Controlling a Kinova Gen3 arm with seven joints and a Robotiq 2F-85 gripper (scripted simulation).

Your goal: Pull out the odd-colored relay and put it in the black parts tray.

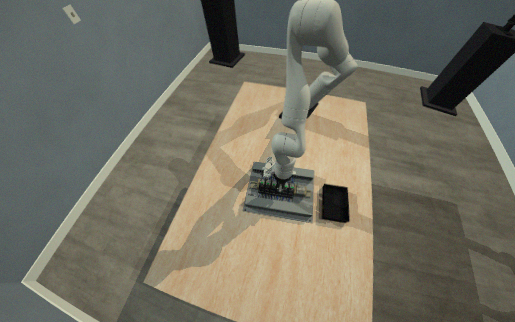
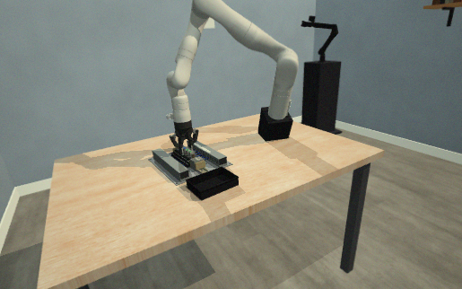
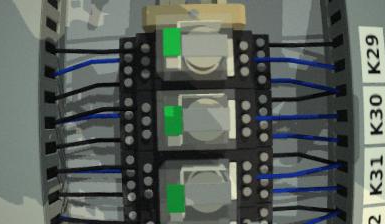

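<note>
Now: hand 30 mm above the grey relay panel and 10 mm to the right of it. Also, from my hand: black parts tray (260 mm to the left, 40 mm below, 30 mm behind).
</note>
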